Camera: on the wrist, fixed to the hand. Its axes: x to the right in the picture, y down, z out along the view.
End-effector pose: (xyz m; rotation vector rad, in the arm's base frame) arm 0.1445 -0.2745 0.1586 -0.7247 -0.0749 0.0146
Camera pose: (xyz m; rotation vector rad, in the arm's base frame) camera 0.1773 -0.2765 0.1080 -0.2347 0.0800 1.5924
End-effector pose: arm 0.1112 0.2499 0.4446 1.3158 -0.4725 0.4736
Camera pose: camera 0.1189 0.2985 0.4795 1.2102 -1.8280 1.5829
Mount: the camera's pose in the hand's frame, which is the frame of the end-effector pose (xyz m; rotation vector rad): 0.0294 0.0324 -0.0415 0.3886 -0.4320 1.5164
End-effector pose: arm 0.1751 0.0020 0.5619 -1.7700 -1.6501 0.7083
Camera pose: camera 0.2298 0.0270 0.5664 -2.4057 0.0362 1.9431
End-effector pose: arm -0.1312 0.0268 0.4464 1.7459 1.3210 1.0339
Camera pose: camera -0.1506 0.0507 0.4982 -2.8945 0.3191 -0.8997
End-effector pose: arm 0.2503 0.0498 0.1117 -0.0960 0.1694 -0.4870
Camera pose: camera 0.2830 0.0623 0.0626 0.3059 -0.2915 1.0175
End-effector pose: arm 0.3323 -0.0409 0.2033 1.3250 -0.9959 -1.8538
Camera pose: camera 0.3659 -0.0906 0.2090 0.0233 -1.8728 -0.7119
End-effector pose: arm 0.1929 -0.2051 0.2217 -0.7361 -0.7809 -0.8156
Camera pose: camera 0.2461 -0.2330 0.2165 -0.8995 -0.5056 0.8595
